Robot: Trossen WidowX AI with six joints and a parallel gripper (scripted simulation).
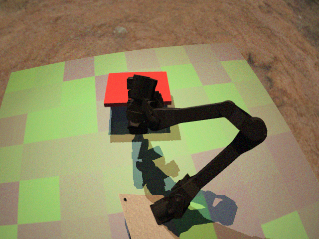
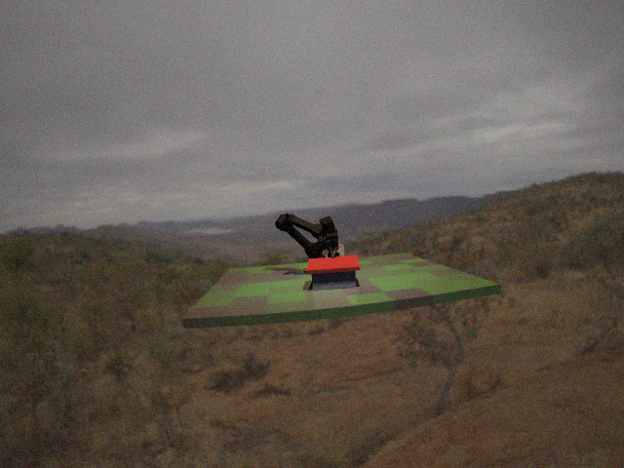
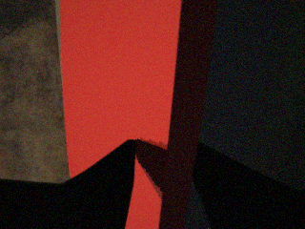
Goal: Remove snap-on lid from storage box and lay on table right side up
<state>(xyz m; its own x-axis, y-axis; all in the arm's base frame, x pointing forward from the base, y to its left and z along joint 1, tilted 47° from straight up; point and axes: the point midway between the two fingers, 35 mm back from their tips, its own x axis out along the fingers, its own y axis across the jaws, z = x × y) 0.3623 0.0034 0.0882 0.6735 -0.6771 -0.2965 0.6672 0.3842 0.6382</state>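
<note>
The red lid lies 7 cm ahead of my gripper tip and 2 cm to the right of it. From my gripper tip the other things lie so: storage box (7 cm ahead, 2 cm to the right, 6 cm below).
</note>
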